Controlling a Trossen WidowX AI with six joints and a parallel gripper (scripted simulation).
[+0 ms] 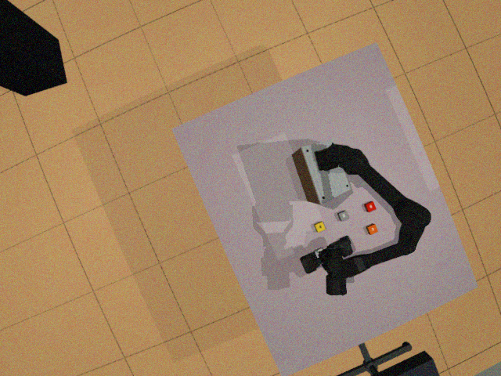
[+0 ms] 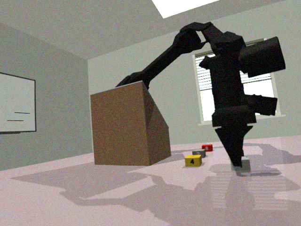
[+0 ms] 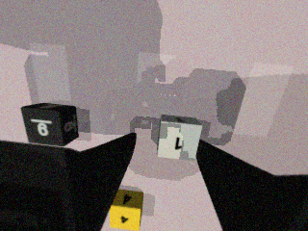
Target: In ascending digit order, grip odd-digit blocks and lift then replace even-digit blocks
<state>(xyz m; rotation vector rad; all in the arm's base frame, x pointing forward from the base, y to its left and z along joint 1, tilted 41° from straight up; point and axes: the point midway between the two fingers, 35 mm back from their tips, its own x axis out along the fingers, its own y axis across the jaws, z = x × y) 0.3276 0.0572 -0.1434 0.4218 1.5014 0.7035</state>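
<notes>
Right now the grey 2 block is 11 cm behind my gripper tip and 12 cm to the left of it. Also, from my gripper tip: yellow 4 block 9 cm behind, 2 cm to the left; then black 9 block 1 cm behind, 10 cm to the left; then white 1 block 1 cm ahead, 1 cm to the right.
</notes>
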